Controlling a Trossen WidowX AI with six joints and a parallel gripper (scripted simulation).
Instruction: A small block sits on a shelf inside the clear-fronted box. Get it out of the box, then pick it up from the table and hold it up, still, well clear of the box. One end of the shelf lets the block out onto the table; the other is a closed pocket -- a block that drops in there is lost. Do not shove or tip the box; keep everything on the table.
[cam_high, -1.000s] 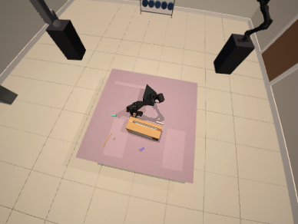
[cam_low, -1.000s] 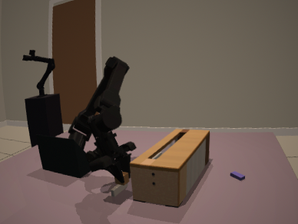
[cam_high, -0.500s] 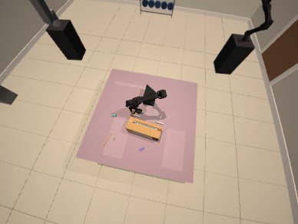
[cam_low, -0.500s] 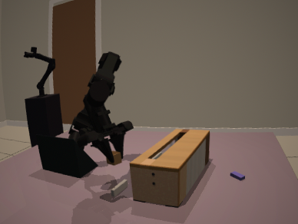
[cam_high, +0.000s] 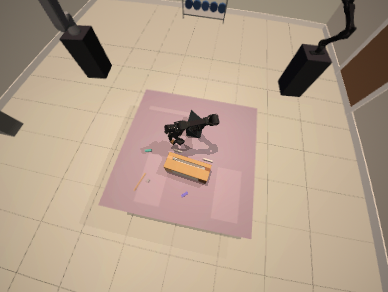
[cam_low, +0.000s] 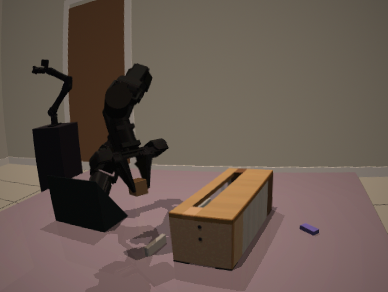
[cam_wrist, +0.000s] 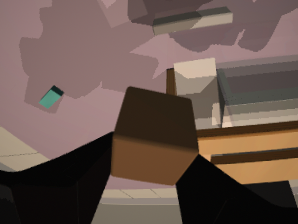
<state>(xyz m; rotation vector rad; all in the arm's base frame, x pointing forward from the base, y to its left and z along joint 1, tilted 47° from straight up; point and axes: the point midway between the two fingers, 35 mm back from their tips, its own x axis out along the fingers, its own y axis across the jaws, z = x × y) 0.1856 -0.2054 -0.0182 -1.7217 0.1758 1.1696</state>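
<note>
Right now my gripper tip is 1 cm past the brown block and 1 cm to the right of it. Also, from my gripper tip: wooden box: 14 cm ahead, 16 cm to the left, 11 cm below; wooden stick: 32 cm ahead, 26 cm to the right, 17 cm below; teal piece: 2 cm ahead, 25 cm to the right, 17 cm below.
</note>
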